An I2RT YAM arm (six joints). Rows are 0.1 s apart.
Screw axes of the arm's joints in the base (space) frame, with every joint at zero. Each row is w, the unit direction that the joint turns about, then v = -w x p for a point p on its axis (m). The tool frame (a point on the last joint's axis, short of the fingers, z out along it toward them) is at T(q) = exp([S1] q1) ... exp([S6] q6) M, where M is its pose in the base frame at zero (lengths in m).
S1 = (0, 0, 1, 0, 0, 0)
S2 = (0, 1, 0, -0.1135, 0, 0.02)
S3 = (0, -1, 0, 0.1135, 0, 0.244)
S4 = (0, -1, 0, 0.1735, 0, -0.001)
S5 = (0, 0, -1, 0, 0.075, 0)
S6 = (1, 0, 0, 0, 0.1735, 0)
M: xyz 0.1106 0 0.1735 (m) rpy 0 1.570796 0 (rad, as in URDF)
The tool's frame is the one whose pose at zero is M.
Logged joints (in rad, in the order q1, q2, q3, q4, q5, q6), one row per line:
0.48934 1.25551 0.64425 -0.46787 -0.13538 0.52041
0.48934 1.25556 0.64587 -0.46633 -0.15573 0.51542
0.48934 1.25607 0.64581 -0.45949 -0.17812 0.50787
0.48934 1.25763 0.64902 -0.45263 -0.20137 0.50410
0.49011 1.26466 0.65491 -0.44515 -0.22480 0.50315
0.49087 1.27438 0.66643 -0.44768 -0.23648 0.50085
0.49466 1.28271 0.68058 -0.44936 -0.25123 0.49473
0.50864 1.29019 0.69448 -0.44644 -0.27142 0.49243
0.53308 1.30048 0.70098 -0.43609 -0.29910 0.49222
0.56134 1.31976 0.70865 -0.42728 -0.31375 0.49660
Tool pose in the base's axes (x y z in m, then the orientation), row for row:
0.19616 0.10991 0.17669 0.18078 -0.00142 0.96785 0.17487
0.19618 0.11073 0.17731 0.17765 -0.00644 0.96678 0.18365
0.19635 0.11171 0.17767 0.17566 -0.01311 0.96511 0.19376
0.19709 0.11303 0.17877 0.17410 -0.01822 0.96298 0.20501
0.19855 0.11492 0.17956 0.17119 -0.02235 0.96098 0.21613
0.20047 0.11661 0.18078 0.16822 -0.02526 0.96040 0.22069
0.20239 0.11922 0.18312 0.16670 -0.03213 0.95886 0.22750
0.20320 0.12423 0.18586 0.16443 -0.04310 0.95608 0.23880
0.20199 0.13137 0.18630 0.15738 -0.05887 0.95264 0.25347
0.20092 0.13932 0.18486 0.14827 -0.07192 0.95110 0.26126
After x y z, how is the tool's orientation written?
As a quaternion, w x y z.
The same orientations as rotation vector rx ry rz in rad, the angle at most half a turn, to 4 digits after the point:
-0.0040 2.7338 0.4939
-0.0182 2.7354 0.5196
-0.0371 2.7336 0.5488
-0.0517 2.7300 0.5812
-0.0635 2.7286 0.6137
-0.0718 2.7314 0.6277
-0.0915 2.7294 0.6476
-0.1228 2.7248 0.6806
-0.1684 2.7257 0.7252
-0.2068 2.7351 0.7513

